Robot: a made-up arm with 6 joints. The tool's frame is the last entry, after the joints.
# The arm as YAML. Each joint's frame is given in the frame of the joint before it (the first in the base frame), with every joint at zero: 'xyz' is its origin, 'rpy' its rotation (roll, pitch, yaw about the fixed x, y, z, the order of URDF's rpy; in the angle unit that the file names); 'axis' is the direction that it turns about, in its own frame. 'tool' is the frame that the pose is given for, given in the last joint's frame.
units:
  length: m
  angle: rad
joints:
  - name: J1
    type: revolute
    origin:
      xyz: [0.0, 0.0, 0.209]
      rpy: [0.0, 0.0, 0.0]
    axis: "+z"
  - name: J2
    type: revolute
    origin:
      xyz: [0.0, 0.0, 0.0]
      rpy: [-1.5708, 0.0, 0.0]
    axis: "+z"
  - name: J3
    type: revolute
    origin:
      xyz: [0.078, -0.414, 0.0]
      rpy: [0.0, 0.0, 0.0]
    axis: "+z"
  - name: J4
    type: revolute
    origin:
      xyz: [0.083, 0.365, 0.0]
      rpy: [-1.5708, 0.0, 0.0]
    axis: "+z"
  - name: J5
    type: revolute
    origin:
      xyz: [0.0, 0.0, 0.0]
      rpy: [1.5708, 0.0, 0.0]
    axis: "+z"
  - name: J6
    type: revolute
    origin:
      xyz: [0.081, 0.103, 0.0]
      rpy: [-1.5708, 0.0, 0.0]
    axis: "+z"
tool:
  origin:
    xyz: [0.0, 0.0, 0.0]
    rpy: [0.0, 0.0, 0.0]
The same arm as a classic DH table. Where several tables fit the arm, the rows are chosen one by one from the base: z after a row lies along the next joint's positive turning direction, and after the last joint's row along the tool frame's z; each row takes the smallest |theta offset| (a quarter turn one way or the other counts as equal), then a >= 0, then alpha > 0; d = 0 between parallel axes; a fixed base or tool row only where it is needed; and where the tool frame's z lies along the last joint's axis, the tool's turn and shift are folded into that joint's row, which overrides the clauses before.
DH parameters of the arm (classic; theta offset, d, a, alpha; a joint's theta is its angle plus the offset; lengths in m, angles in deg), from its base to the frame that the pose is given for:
J1: 0 0.209 0 -90
J2: -79.33 0 0.4213 0
J3: 79.33 0 0.083 -90
J4: 0 0.365 0 90
J5: 0 0 0.081 -90
J6: 0 0.103 0 0

